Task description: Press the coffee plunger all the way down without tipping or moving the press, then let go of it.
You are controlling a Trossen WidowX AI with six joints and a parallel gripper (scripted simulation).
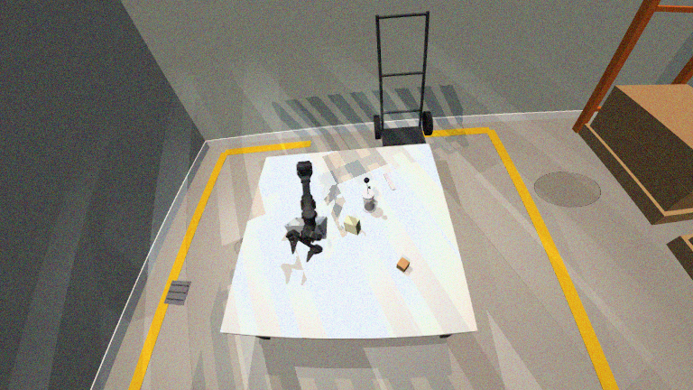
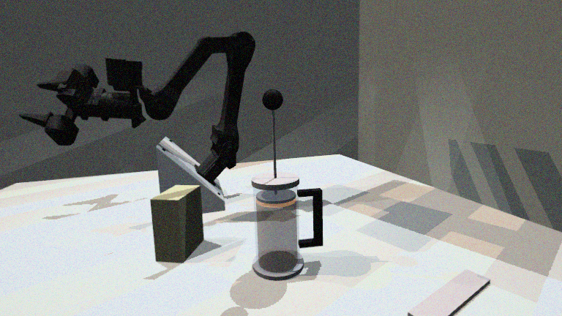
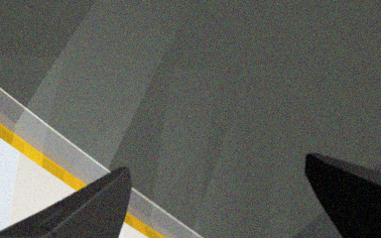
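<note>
My gripper tip is 430 mm to the right of the glass coffee press, 370 mm short of it and 150 mm above it. From my gripper tip the other things lie so: flat grey bar: 590 mm to the left, 530 mm ahead, 280 mm below; then orange cube: 490 mm ahead, 260 mm below, 10 mm to the right.
</note>
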